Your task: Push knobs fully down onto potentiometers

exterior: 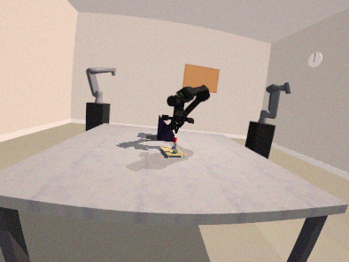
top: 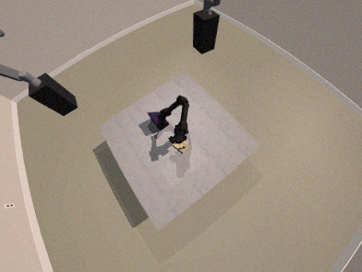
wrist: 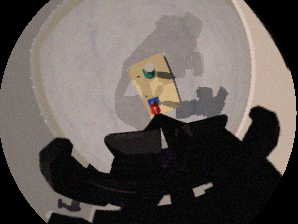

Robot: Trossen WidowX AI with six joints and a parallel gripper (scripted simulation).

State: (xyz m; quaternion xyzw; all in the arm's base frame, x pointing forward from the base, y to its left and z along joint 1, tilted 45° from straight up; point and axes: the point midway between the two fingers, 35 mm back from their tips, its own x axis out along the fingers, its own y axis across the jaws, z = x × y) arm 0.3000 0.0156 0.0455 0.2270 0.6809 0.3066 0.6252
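My gripper tip is 40 mm above the red knob.
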